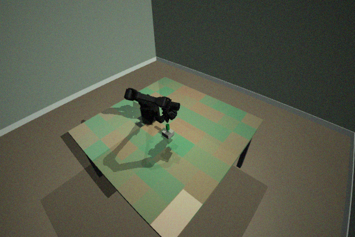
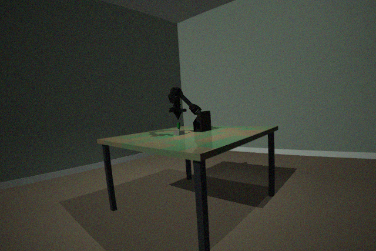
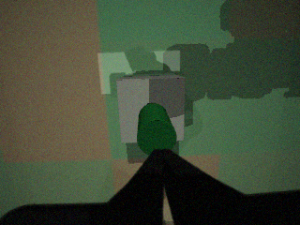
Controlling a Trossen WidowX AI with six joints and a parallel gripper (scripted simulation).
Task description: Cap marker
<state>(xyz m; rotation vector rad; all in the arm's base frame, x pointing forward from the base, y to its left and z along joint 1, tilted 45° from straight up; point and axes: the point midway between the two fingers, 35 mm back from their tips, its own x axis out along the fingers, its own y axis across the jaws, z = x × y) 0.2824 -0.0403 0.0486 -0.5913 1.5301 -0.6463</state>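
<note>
Now: gripper tip 50 mm above the green marker cap. Round my gripper tip: holder block (120 mm below).
</note>
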